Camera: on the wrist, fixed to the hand. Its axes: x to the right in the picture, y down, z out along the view.
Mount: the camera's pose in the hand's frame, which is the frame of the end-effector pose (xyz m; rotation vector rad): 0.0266 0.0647 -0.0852 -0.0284 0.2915 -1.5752
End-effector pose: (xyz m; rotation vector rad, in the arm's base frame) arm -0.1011 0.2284 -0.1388 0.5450 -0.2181 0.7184
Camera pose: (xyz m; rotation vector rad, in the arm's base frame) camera -0.1246 0.3299 -0.1748 0.4173 0.4678 -0.7436
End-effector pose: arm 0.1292 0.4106 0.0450 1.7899 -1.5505 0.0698
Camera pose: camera 0.1156 0.4375 0.1510 2.3268 0.3107 -0.4189
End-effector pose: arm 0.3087 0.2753 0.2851 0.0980 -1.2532 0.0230
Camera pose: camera 0.3931 0.3461 0.2880 0.9869 -0.6140 -1.2849
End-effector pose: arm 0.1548 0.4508 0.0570 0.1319 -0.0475 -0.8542
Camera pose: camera 0.2288 0.4810 -0.0190 0.2683 0.3975 -2.3930
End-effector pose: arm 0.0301 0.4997 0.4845 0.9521 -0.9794 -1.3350
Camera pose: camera 0.1314 0.4736 0.5192 1.9563 0.2384 -2.2929
